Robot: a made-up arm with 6 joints. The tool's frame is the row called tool. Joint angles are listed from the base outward.
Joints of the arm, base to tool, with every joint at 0 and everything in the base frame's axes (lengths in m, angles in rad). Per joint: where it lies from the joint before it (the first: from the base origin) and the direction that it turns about. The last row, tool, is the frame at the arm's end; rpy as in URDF.
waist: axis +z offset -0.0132 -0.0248 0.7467
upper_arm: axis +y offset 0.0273 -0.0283 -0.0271
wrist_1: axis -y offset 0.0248 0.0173 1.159
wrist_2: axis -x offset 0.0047 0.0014 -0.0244
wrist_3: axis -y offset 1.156 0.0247 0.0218
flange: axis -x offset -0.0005 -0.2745 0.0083
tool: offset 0.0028 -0.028 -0.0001 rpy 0 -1.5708 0
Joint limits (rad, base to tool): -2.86..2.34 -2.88..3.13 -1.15..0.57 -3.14..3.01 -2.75..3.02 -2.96..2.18
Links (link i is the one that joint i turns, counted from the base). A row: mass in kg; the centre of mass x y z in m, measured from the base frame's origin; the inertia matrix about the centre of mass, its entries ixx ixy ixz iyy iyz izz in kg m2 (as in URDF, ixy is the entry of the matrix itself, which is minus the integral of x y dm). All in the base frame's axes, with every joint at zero. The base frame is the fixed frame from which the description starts. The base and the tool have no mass.
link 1: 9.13; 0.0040 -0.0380 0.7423; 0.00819 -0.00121 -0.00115 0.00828 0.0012 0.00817
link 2: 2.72; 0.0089 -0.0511 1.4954; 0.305 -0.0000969 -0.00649 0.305 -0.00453 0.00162
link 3: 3.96; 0.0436 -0.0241 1.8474; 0.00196 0 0 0.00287 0 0.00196
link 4: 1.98; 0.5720 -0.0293 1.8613; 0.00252 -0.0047 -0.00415 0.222 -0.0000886 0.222
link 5: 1.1; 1.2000 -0.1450 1.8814; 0.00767 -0.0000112 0 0.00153 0.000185 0.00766
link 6: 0.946; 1.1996 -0.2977 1.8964; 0.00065 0 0 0.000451 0 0.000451
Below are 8 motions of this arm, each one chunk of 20 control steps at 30 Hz.
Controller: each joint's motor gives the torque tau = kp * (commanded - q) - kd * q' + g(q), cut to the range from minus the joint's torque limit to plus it. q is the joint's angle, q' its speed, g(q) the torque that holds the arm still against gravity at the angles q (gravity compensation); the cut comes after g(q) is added. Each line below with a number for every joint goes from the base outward.
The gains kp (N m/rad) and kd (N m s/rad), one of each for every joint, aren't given. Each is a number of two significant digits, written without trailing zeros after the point. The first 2 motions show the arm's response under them.
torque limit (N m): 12 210 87 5.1 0.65 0.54
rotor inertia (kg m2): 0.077 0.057 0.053 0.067 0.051 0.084
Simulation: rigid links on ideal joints. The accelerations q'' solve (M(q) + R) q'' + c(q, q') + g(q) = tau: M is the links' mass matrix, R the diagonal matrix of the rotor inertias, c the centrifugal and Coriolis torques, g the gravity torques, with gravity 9.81 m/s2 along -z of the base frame. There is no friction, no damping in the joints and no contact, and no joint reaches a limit. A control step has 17 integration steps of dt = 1/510 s. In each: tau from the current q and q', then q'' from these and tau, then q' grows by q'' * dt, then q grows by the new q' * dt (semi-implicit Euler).
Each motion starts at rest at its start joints. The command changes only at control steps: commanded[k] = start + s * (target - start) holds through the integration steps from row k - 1 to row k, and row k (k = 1, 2, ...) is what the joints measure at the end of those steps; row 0 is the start. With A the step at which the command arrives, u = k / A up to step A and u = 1 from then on. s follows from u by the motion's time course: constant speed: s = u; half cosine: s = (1 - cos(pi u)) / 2; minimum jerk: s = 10 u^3 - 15 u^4 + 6 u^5; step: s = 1 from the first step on.
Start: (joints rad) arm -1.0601 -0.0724 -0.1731 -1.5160 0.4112 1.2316
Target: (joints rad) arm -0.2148 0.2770 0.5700 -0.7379 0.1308 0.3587
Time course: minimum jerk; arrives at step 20
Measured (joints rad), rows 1 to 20:
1: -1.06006 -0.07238 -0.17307 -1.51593 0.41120 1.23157
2: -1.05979 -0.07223 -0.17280 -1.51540 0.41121 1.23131
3: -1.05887 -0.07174 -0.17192 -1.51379 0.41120 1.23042
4: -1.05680 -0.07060 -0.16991 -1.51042 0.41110 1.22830
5: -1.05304 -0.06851 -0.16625 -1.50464 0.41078 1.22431
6: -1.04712 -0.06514 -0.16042 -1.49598 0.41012 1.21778
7: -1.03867 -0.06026 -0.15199 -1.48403 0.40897 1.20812
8: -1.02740 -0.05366 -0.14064 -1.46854 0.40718 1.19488
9: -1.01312 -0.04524 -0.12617 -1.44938 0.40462 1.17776
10: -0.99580 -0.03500 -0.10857 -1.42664 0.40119 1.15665
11: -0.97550 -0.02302 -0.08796 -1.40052 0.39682 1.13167
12: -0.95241 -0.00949 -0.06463 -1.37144 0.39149 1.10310
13: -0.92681 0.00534 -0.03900 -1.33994 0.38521 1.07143
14: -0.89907 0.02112 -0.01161 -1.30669 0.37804 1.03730
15: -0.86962 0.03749 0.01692 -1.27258 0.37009 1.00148
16: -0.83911 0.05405 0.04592 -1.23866 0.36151 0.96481
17: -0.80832 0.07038 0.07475 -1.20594 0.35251 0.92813
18: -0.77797 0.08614 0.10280 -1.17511 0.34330 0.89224
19: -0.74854 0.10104 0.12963 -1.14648 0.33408 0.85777
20: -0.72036 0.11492 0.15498 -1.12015 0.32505 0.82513
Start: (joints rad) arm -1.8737 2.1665 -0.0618 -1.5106 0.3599 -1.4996
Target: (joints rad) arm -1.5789 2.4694 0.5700 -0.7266 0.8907 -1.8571
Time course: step
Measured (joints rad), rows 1 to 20:
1: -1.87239 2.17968 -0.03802 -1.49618 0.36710 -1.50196
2: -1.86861 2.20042 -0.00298 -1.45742 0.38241 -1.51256
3: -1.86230 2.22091 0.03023 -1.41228 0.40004 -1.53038
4: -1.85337 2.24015 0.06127 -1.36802 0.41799 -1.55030
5: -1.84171 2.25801 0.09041 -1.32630 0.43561 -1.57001
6: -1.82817 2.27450 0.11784 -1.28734 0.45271 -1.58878
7: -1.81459 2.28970 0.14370 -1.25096 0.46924 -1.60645
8: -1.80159 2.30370 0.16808 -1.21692 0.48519 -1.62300
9: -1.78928 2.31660 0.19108 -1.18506 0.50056 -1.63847
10: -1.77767 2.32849 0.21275 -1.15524 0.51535 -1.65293
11: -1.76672 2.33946 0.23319 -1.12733 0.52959 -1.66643
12: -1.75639 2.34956 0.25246 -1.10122 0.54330 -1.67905
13: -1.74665 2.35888 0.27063 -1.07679 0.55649 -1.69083
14: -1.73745 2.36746 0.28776 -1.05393 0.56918 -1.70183
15: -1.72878 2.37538 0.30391 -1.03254 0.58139 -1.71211
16: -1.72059 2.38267 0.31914 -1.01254 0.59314 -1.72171
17: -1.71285 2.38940 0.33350 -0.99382 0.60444 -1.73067
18: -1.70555 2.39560 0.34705 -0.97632 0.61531 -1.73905
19: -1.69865 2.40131 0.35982 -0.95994 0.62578 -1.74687
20: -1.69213 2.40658 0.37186 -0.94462 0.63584 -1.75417
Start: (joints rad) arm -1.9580 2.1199 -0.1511 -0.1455 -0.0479 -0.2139
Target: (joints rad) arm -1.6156 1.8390 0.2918 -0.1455 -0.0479 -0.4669
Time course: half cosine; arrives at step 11
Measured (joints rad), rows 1 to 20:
1: -1.95786 2.11972 -0.15084 -0.14626 -0.04798 -0.21407
2: -1.95718 2.11886 -0.14967 -0.14903 -0.04831 -0.21490
3: -1.95544 2.11669 -0.14685 -0.15431 -0.04897 -0.21694
4: -1.95233 2.11263 -0.14172 -0.16177 -0.04996 -0.22067
5: -1.94769 2.10633 -0.13380 -0.17064 -0.05119 -0.22634
6: -1.94152 2.09762 -0.12288 -0.17989 -0.05256 -0.23401
7: -1.93391 2.08660 -0.10902 -0.18847 -0.05394 -0.24353
8: -1.92493 2.07360 -0.09260 -0.19537 -0.05523 -0.25456
9: -1.91462 2.05914 -0.07421 -0.19978 -0.05632 -0.26662
10: -1.90301 2.04391 -0.05466 -0.20110 -0.05711 -0.27912
11: -1.89010 2.02865 -0.03491 -0.19898 -0.05753 -0.29138
12: -1.87638 2.01399 -0.01565 -0.19397 -0.05757 -0.30291
13: -1.86271 2.00020 0.00279 -0.18741 -0.05734 -0.31353
14: -1.84946 1.98736 0.02030 -0.18040 -0.05696 -0.32332
15: -1.83675 1.97546 0.03683 -0.17353 -0.05651 -0.33239
16: -1.82464 1.96446 0.05239 -0.16709 -0.05602 -0.34081
17: -1.81313 1.95431 0.06703 -0.16121 -0.05553 -0.34867
18: -1.80220 1.94495 0.08077 -0.15592 -0.05504 -0.35602
19: -1.79184 1.93633 0.09368 -0.15120 -0.05457 -0.36290
20: -1.78202 1.92839 0.10580 -0.14702 -0.05411 -0.36935

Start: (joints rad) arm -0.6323 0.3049 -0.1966 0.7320 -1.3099 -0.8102
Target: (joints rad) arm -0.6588 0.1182 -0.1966 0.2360 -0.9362 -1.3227
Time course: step
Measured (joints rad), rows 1 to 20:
1: -0.63179 0.29889 -0.19864 0.71276 -1.30469 -0.81208
2: -0.63208 0.28730 -0.20013 0.68222 -1.29435 -0.81909
3: -0.63321 0.27485 -0.20033 0.65308 -1.28223 -0.83249
4: -0.63466 0.26278 -0.19997 0.62652 -1.26965 -0.85265
5: -0.63614 0.25145 -0.19945 0.60213 -1.25713 -0.87865
6: -0.63756 0.24092 -0.19892 0.57951 -1.24492 -0.90631
7: -0.63890 0.23120 -0.19841 0.55840 -1.23310 -0.93334
8: -0.64015 0.22224 -0.19797 0.53864 -1.22171 -0.95901
9: -0.64131 0.21398 -0.19757 0.52010 -1.21076 -0.98312
10: -0.64240 0.20638 -0.19723 0.50270 -1.20023 -1.00568
11: -0.64341 0.19938 -0.19694 0.48637 -1.19011 -1.02676
12: -0.64436 0.19294 -0.19669 0.47102 -1.18038 -1.04643
13: -0.64525 0.18702 -0.19648 0.45660 -1.17103 -1.06480
14: -0.64607 0.18156 -0.19630 0.44305 -1.16205 -1.08194
15: -0.64685 0.17654 -0.19615 0.43032 -1.15342 -1.09794
16: -0.64757 0.17191 -0.19603 0.41837 -1.14512 -1.11288
17: -0.64825 0.16766 -0.19592 0.40714 -1.13714 -1.12682
18: -0.64889 0.16374 -0.19584 0.39659 -1.12947 -1.13984
19: -0.64949 0.16013 -0.19578 0.38668 -1.12210 -1.15198
20: -0.65005 0.15681 -0.19572 0.37737 -1.11501 -1.16332

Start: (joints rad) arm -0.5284 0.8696 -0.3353 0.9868 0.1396 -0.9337
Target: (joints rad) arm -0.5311 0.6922 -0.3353 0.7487 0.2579 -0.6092
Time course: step
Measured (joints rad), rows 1 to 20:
1: -0.52808 0.86465 -0.33707 0.97761 0.14052 -0.93038
2: -0.52779 0.85383 -0.33864 0.96209 0.14286 -0.92137
3: -0.52778 0.84196 -0.33888 0.94748 0.14631 -0.90678
4: -0.52794 0.83042 -0.33856 0.93461 0.15027 -0.88933
5: -0.52814 0.81960 -0.33808 0.92303 0.15436 -0.87156
6: -0.52836 0.80957 -0.33759 0.91237 0.15842 -0.85442
7: -0.52857 0.80031 -0.33713 0.90243 0.16236 -0.83820
8: -0.52876 0.79176 -0.33672 0.89313 0.16616 -0.82299
9: -0.52894 0.78390 -0.33635 0.88439 0.16982 -0.80877
10: -0.52911 0.77665 -0.33604 0.87617 0.17333 -0.79548
11: -0.52926 0.76997 -0.33576 0.86845 0.17670 -0.78308
12: -0.52941 0.76383 -0.33552 0.86119 0.17993 -0.77151
13: -0.52954 0.75817 -0.33532 0.85436 0.18303 -0.76070
14: -0.52966 0.75295 -0.33514 0.84794 0.18600 -0.75062
15: -0.52978 0.74815 -0.33499 0.84190 0.18885 -0.74121
16: -0.52988 0.74373 -0.33487 0.83622 0.19159 -0.73243
17: -0.52998 0.73966 -0.33476 0.83088 0.19421 -0.72423
18: -0.53007 0.73591 -0.33467 0.82586 0.19673 -0.71658
19: -0.53015 0.73246 -0.33460 0.82114 0.19914 -0.70944
20: -0.53023 0.72928 -0.33454 0.81671 0.20146 -0.70277

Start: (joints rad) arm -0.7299 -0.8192 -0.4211 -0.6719 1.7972 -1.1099
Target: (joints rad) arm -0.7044 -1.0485 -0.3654 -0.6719 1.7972 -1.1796
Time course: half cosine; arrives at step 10
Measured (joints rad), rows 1 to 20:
1: -0.72987 -0.81943 -0.42110 -0.67210 1.79721 -1.10996
2: -0.72975 -0.82046 -0.42105 -0.67288 1.79724 -1.11023
3: -0.72947 -0.82294 -0.42084 -0.67439 1.79731 -1.11088
4: -0.72900 -0.82736 -0.42036 -0.67654 1.79742 -1.11203
5: -0.72834 -0.83399 -0.41950 -0.67904 1.79757 -1.11374
6: -0.72750 -0.84282 -0.41820 -0.68154 1.79772 -1.11601
7: -0.72652 -0.85358 -0.41645 -0.68368 1.79786 -1.11880
8: -0.72545 -0.86575 -0.41427 -0.68514 1.79798 -1.12197
9: -0.72435 -0.87865 -0.41177 -0.68568 1.79805 -1.12536
10: -0.72328 -0.89150 -0.40908 -0.68515 1.79807 -1.12878
11: -0.72229 -0.90367 -0.40635 -0.68374 1.79803 -1.13206
12: -0.72137 -0.91499 -0.40370 -0.68192 1.79796 -1.13515
13: -0.72051 -0.92544 -0.40120 -0.68002 1.79787 -1.13806
14: -0.71969 -0.93509 -0.39885 -0.67824 1.79778 -1.14079
15: -0.71892 -0.94398 -0.39665 -0.67662 1.79769 -1.14334
16: -0.71818 -0.95219 -0.39460 -0.67518 1.79761 -1.14572
17: -0.71748 -0.95974 -0.39269 -0.67392 1.79754 -1.14794
18: -0.71681 -0.96671 -0.39091 -0.67282 1.79747 -1.15002
19: -0.71618 -0.97313 -0.38925 -0.67187 1.79741 -1.15196
20: -0.71557 -0.97905 -0.38770 -0.67104 1.79736 -1.15377

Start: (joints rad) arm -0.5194 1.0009 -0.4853 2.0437 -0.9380 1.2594
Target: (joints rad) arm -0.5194 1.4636 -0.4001 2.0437 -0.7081 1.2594
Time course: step
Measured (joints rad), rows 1 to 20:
1: -0.51939 1.01564 -0.47805 2.04181 -0.93086 1.25999
2: -0.51938 1.04515 -0.47012 2.03390 -0.92087 1.25990
3: -0.51952 1.07639 -0.46471 2.02914 -0.91271 1.25947
4: -0.51968 1.10627 -0.46059 2.02765 -0.90569 1.25912
5: -0.51979 1.13414 -0.45708 2.02782 -0.89914 1.25889
6: -0.51985 1.15993 -0.45393 2.02871 -0.89283 1.25875
7: -0.51986 1.18374 -0.45103 2.02987 -0.88668 1.25866
8: -0.51985 1.20569 -0.44831 2.03111 -0.88067 1.25862
9: -0.51982 1.22594 -0.44577 2.03236 -0.87481 1.25860
10: -0.51978 1.24459 -0.44338 2.03357 -0.86911 1.25859
11: -0.51973 1.26179 -0.44112 2.03471 -0.86356 1.25859
12: -0.51969 1.27763 -0.43899 2.03579 -0.85817 1.25861
13: -0.51964 1.29224 -0.43697 2.03679 -0.85294 1.25863
14: -0.51960 1.30570 -0.43507 2.03772 -0.84786 1.25865
15: -0.51956 1.31810 -0.43326 2.03857 -0.84294 1.25868
16: -0.51952 1.32953 -0.43155 2.03934 -0.83818 1.25872
17: -0.51949 1.34006 -0.42993 2.04005 -0.83357 1.25875
18: -0.51946 1.34977 -0.42840 2.04069 -0.82910 1.25878
19: -0.51943 1.35871 -0.42694 2.04127 -0.82478 1.25882
20: -0.51941 1.36696 -0.42555 2.04178 -0.82061 1.25885

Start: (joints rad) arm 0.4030 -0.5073 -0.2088 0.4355 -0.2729 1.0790
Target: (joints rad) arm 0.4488 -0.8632 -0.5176 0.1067 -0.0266 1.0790
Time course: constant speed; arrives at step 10
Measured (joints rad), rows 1 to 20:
1: 0.40329 -0.50877 -0.21042 0.43481 -0.27308 1.07893
2: 0.40385 -0.51258 -0.21389 0.43186 -0.27304 1.07889
3: 0.40464 -0.51877 -0.21898 0.42671 -0.27238 1.07888
4: 0.40561 -0.52724 -0.22553 0.41970 -0.27088 1.07889
5: 0.40675 -0.53784 -0.23342 0.41108 -0.26846 1.07889
6: 0.40807 -0.55041 -0.24256 0.40104 -0.26511 1.07889
7: 0.40954 -0.56481 -0.25288 0.38970 -0.26085 1.07888
8: 0.41116 -0.58088 -0.26431 0.37716 -0.25570 1.07886
9: 0.41292 -0.59851 -0.27678 0.36350 -0.24971 1.07883
10: 0.41481 -0.61756 -0.29024 0.34879 -0.24290 1.07880
11: 0.41657 -0.63643 -0.30310 0.33363 -0.23514 1.07881
12: 0.41819 -0.65415 -0.31508 0.31961 -0.22688 1.07882
13: 0.41972 -0.67057 -0.32634 0.30674 -0.21858 1.07880
14: 0.42117 -0.68571 -0.33697 0.29476 -0.21048 1.07877
15: 0.42255 -0.69967 -0.34703 0.28349 -0.20270 1.07875
16: 0.42387 -0.71252 -0.35655 0.27285 -0.19525 1.07874
17: 0.42512 -0.72436 -0.36556 0.26278 -0.18814 1.07873
18: 0.42632 -0.73526 -0.37409 0.25325 -0.18137 1.07872
19: 0.42746 -0.74530 -0.38216 0.24424 -0.17491 1.07873
20: 0.42855 -0.75455 -0.38979 0.23573 -0.16875 1.07873

